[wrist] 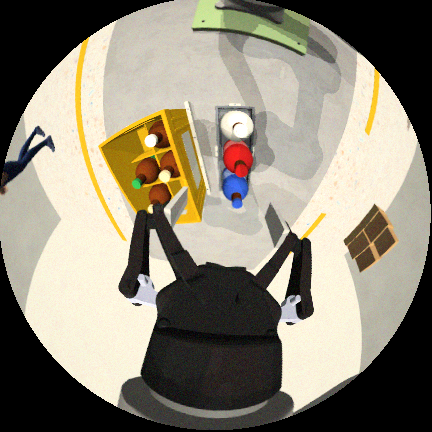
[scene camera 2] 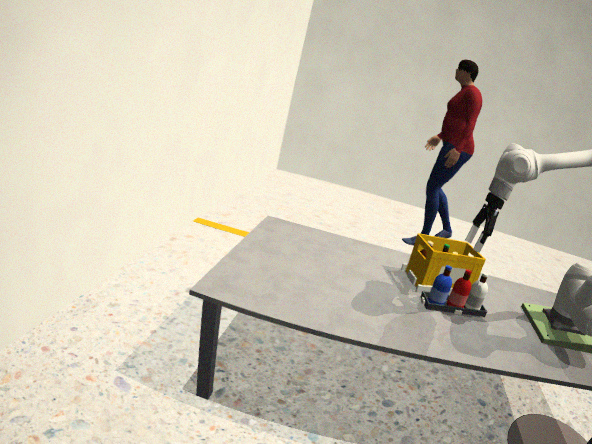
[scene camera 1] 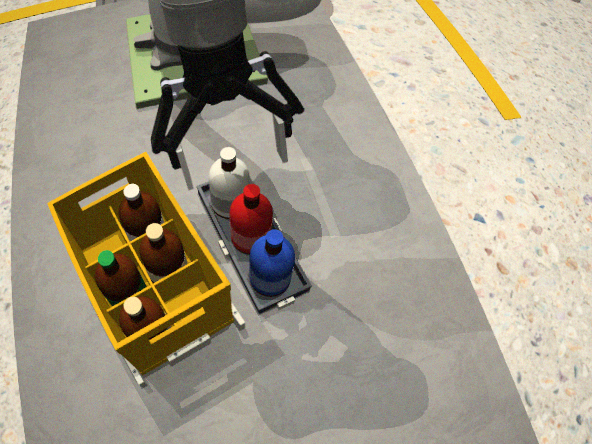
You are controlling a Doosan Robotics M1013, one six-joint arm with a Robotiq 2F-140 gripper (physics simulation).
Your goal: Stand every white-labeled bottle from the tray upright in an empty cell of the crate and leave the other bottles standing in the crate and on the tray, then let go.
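Frame: origin at the arm's base, x ahead, y left, z up, level; centimetres.
Where they show: gripper, fingertip midpoint: (wrist: 227, 201) (scene camera 2: 471, 246) (scene camera 1: 236, 168); arm's base, link origin: (scene camera 2: 563, 322).
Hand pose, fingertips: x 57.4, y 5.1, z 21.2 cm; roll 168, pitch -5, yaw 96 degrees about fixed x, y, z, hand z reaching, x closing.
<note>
Each offset is from my fingertips to the top centre of the thing. "spot": to the spot under its first point.
A white bottle {dz -8.6, dx -9.6, dy +0.0 cm} (scene camera 1: 228, 181) (scene camera 2: 477, 296) (wrist: 233, 122), a red bottle {dz -8.6, dx -1.7, dy +2.7 cm} (scene camera 1: 251, 218) (scene camera 2: 459, 295) (wrist: 237, 157) and a blue bottle {dz -8.6, dx +7.0, dy +4.6 cm} (scene camera 1: 271, 261) (scene camera 2: 441, 290) (wrist: 235, 186) stand upright in a row on the dark tray (scene camera 1: 268, 306) (wrist: 218, 118). The yellow crate {dz -7.1, dx +3.8, dy -10.6 cm} (scene camera 1: 215, 309) (scene camera 2: 431, 270) (wrist: 176, 135) beside it holds several upright brown bottles, three with pale caps and one with a green cap {dz -8.3, dx +6.5, dy -21.1 cm} (scene camera 1: 106, 258) (wrist: 137, 183). Two crate cells are empty, at diagonally opposite corners. Their labels are mostly hidden. My gripper (scene camera 1: 236, 173) (scene camera 2: 473, 245) (wrist: 227, 201) is open and empty, raised above the crate and tray.
The crate's high walls and dividers stand close to the tray. White brackets {spot: dz -21.7, dx +18.3, dy -11.2 cm} (scene camera 1: 189, 348) edge the crate's base. The green base plate (scene camera 1: 145, 75) (scene camera 2: 555, 334) (wrist: 250, 29) lies behind. A person (scene camera 2: 461, 122) is beyond the table; stacked brown boxes (wrist: 371, 242) show at the right of the wrist view.
</note>
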